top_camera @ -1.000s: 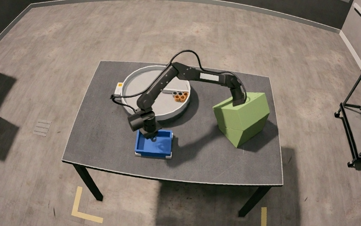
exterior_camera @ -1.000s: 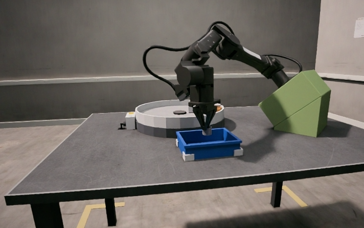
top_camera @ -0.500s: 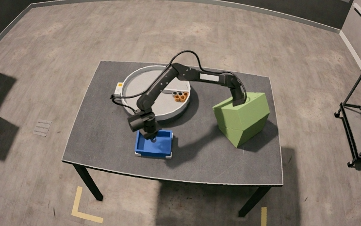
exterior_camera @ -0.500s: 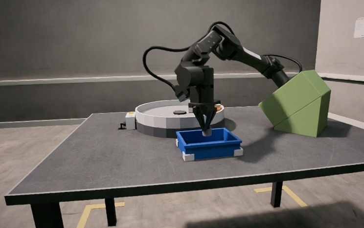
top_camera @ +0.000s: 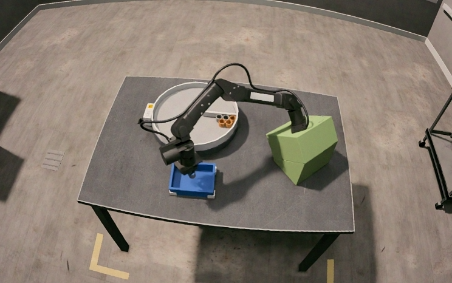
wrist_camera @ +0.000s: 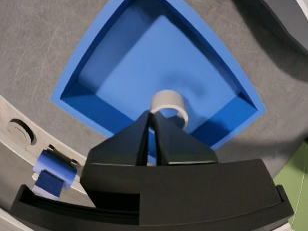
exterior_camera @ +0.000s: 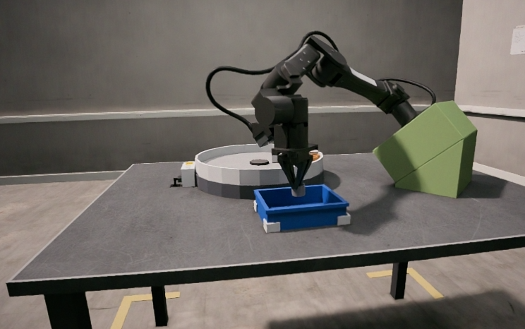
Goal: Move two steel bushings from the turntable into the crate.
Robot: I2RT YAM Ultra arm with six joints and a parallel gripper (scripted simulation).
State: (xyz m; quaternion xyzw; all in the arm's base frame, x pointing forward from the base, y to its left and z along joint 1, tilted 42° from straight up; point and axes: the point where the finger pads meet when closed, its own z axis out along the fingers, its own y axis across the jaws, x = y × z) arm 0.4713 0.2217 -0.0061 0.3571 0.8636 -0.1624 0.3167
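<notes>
Right now the blue crate is 60 mm below my hand, 10 mm to the right of it and 10 mm behind it. Round my hand: round turntable (360 mm to the right, 30 mm below, 10 mm behind).
</notes>
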